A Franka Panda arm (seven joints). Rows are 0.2 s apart.
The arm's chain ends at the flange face. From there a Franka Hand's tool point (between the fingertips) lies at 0.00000 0.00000 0.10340 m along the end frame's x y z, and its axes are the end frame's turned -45 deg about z.
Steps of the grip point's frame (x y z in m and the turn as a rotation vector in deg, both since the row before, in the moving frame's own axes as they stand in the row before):
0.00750 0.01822 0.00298 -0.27 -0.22 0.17
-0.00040 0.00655 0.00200 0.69 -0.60 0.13
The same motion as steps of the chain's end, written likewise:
0.01812 0.00695 0.00298 -0.35 0.04 0.17
0.00599 0.00503 0.00201 0.06 -0.91 0.13

